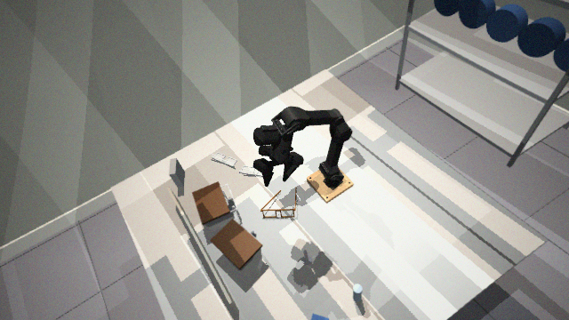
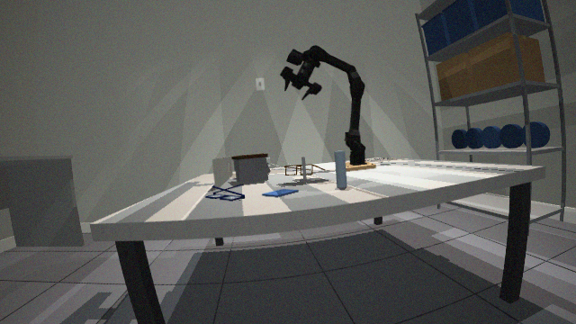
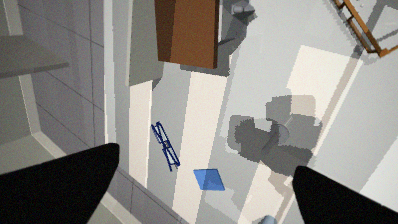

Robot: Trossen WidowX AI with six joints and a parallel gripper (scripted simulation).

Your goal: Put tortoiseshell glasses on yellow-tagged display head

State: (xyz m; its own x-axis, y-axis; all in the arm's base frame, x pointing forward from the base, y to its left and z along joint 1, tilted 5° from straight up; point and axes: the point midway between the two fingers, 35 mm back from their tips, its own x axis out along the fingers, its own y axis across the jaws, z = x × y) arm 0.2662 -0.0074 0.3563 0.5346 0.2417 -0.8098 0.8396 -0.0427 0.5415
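The thin grey post lies 30 mm ahead of my gripper tip, 160 mm to the left of it and 320 mm below it. From my gripper tip the other things lie so: grey panel (210 mm ahead, 560 mm to the right, 290 mm below); pale blue cylinder (10 mm behind, 380 mm to the left, 300 mm below); flat blue card (160 mm ahead, 360 mm to the left, 340 mm below).
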